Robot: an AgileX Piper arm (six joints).
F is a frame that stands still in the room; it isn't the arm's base.
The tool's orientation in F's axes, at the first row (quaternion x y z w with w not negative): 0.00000 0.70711 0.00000 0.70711
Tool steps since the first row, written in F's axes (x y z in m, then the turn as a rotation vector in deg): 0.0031 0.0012 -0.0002 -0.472 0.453 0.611; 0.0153 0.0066 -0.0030 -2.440 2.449 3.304; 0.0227 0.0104 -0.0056 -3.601 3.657 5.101; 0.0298 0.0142 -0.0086 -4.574 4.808 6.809; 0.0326 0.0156 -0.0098 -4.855 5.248 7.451; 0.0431 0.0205 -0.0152 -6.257 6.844 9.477; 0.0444 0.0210 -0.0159 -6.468 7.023 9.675; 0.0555 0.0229 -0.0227 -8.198 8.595 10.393; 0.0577 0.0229 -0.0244 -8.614 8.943 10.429; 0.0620 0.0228 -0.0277 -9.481 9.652 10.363
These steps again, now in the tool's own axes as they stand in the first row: 0.0002 0.0012 0.0031 -0.611 0.453 -0.472; 0.0030 0.0066 0.0153 -3.304 2.449 -2.440; 0.0056 0.0104 0.0227 -5.101 3.657 -3.601; 0.0086 0.0142 0.0298 -6.809 4.808 -4.574; 0.0098 0.0156 0.0326 -7.451 5.248 -4.855; 0.0152 0.0205 0.0431 -9.477 6.844 -6.257; 0.0159 0.0210 0.0444 -9.675 7.023 -6.468; 0.0227 0.0229 0.0555 -10.393 8.595 -8.198; 0.0244 0.0229 0.0577 -10.429 8.943 -8.614; 0.0277 0.0228 0.0620 -10.363 9.652 -9.481
